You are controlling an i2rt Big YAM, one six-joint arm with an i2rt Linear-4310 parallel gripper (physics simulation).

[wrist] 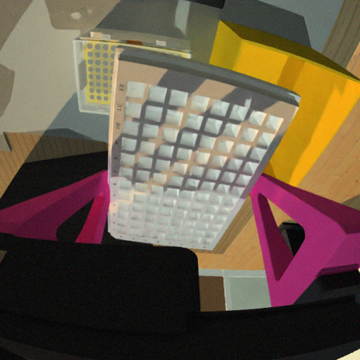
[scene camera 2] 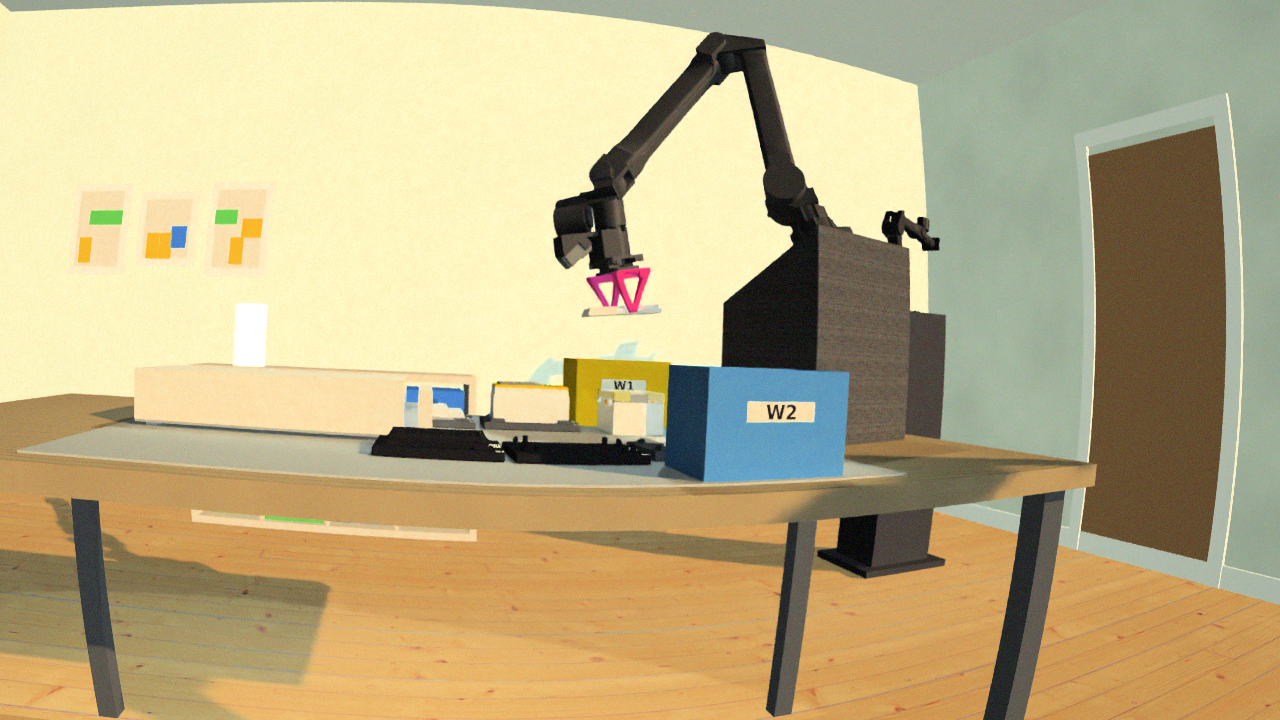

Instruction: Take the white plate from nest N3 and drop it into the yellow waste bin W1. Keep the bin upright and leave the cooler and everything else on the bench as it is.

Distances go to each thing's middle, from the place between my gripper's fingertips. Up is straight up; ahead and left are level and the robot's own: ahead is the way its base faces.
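Labels:
Position of my hand relative to the yellow waste bin W1 [scene camera 2: 583,377]: 2 cm past it, 10 cm to the left of it, 14 cm above it. Distances counted from my hand: yellow-topped rack [scene camera 2: 529,402], 17 cm ahead, 3 cm to the left, 16 cm below; blue bin W2 [scene camera 2: 723,423], 2 cm behind, 54 cm to the left, 14 cm below; tip box [scene camera 2: 644,414], 1 cm behind, 6 cm to the left, 17 cm below.

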